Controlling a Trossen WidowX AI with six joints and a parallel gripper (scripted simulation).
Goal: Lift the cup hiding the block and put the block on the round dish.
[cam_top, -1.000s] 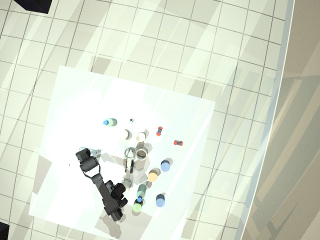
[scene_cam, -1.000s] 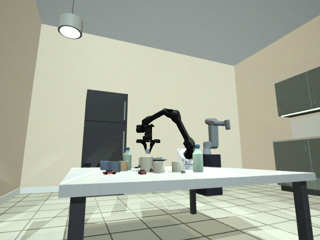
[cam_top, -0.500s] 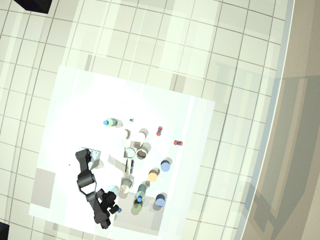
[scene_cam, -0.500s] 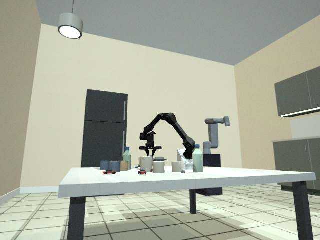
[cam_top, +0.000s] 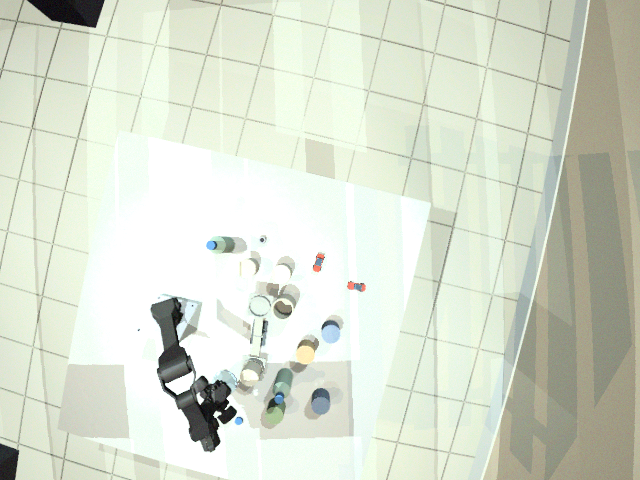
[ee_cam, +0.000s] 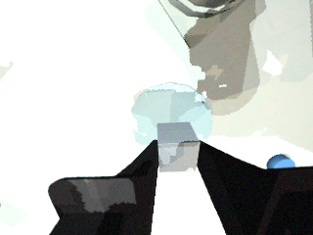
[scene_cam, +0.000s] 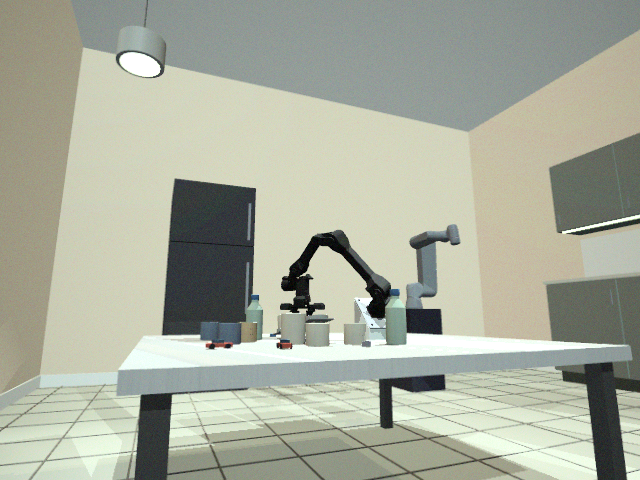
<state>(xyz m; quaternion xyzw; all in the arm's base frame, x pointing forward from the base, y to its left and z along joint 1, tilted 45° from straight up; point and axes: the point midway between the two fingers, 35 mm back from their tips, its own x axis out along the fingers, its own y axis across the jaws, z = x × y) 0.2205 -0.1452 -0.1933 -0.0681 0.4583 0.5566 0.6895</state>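
Now: the pale grey block 1 cm above my gripper tip. From my gripper tip the other things lie so: cream cup (10 cm ahead, 8 cm to the left, 2 cm above); pale blue round dish (4 cm below); green cup (22 cm ahead, 6 cm to the right, 1 cm below).
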